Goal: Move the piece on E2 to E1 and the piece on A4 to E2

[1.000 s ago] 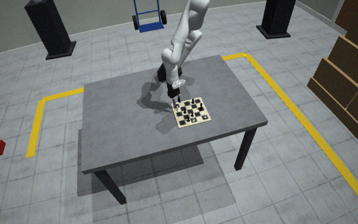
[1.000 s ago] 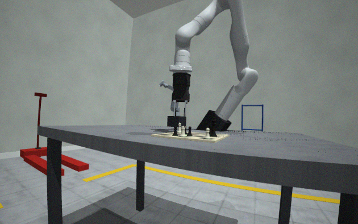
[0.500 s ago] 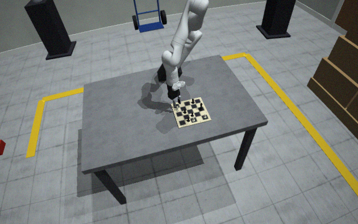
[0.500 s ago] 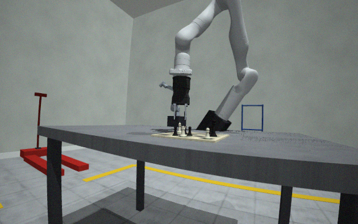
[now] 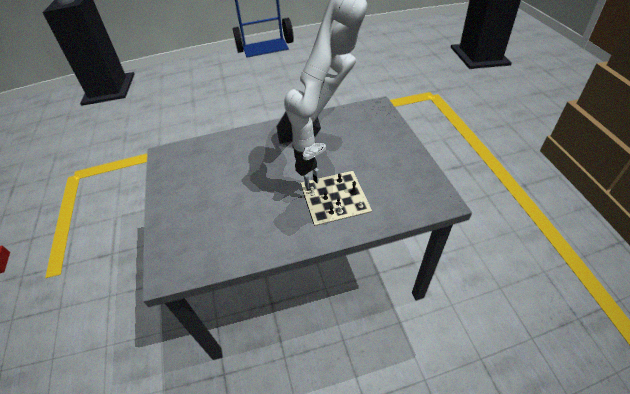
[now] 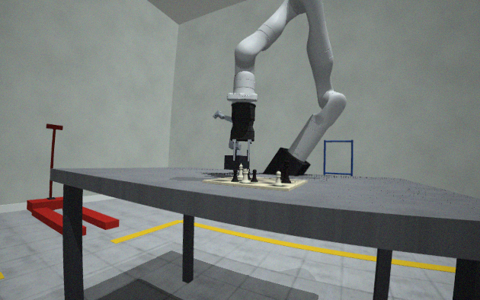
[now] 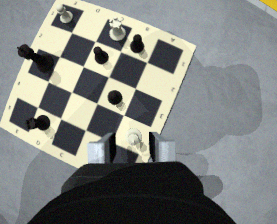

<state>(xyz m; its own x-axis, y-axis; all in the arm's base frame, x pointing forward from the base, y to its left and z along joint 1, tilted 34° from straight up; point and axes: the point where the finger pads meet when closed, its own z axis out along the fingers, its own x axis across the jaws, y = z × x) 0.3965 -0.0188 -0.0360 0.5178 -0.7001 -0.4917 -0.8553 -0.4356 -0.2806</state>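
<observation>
My hand is 16 cm to the right of the tall black piece, 4 cm above it and 3 cm short of it. Round my hand: white pawn: 17 cm to the left, 10 cm ahead, 6 cm below; then chessboard: 8 cm to the left, 7 cm below, 3 cm ahead.
</observation>
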